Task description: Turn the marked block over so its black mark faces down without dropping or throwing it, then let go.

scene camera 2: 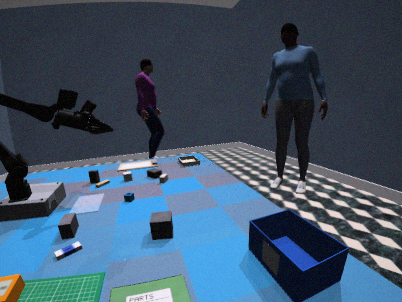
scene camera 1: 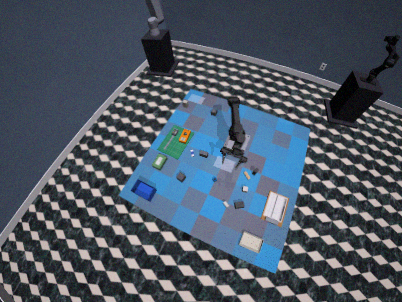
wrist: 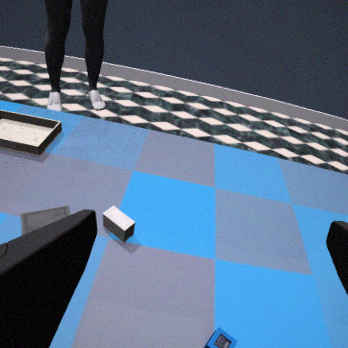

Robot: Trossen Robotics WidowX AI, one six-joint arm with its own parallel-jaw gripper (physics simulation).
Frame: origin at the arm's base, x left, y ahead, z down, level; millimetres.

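Seen in the pictures: gripper, fingertip midpoint: (scene camera 2: 111, 129) (scene camera 1: 228, 166) (wrist: 213, 227); arm's base at its link origin: (scene camera 2: 20, 197) (scene camera 1: 233, 137).
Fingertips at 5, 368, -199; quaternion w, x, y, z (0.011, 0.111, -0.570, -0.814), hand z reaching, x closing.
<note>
Pixels of each thing's middle, then the offset from my fingertips to it, as dx, dy, dz.
- small blue block at the middle of its body: (wrist: 218, 345) (scene camera 2: 129, 197) (scene camera 1: 214, 179) -84, +21, +248
- white block at the middle of its body: (wrist: 118, 223) (scene camera 2: 163, 178) (scene camera 1: 225, 204) +40, +194, +246
- dark box at the middle of its body: (wrist: 47, 227) (scene camera 2: 154, 173) (scene camera 1: 239, 205) +138, +177, +244
- wooden piece at the middle of its body: (scene camera 2: 102, 183) (scene camera 1: 247, 175) +160, -73, +254
- blue bin at the middle of its body: (scene camera 2: 292, 249) (scene camera 1: 143, 190) -596, +248, +223
- shallow tray at the middle of its body: (wrist: 17, 130) (scene camera 2: 188, 160) (scene camera 1: 251, 242) +267, +420, +248
The small blue block (scene camera 1: 214, 179) (scene camera 2: 129, 197) (wrist: 220, 340) rests on the blue and grey checked mat. A dark square mark shows on its upper face in the wrist view, where the block is partly cut off by the bottom edge. My gripper (scene camera 1: 231, 164) (scene camera 2: 111, 130) (wrist: 213, 227) is open and empty, its fingers wide apart. It hangs well above the mat, pointing nearly level in scene camera 2, and apart from the block.
A white block (scene camera 1: 226, 204) (scene camera 2: 163, 178) (wrist: 119, 221), a dark box (scene camera 1: 239, 204) (scene camera 2: 154, 173) and a wooden piece (scene camera 1: 247, 175) (scene camera 2: 102, 183) lie nearby. Dark blocks (scene camera 1: 181, 177) (scene camera 1: 203, 154) (scene camera 2: 161, 225) (scene camera 2: 68, 226) stand apart. A blue bin (scene camera 1: 144, 190) (scene camera 2: 256, 240) and a shallow tray (scene camera 1: 251, 241) (wrist: 47, 140) stand farther off.
</note>
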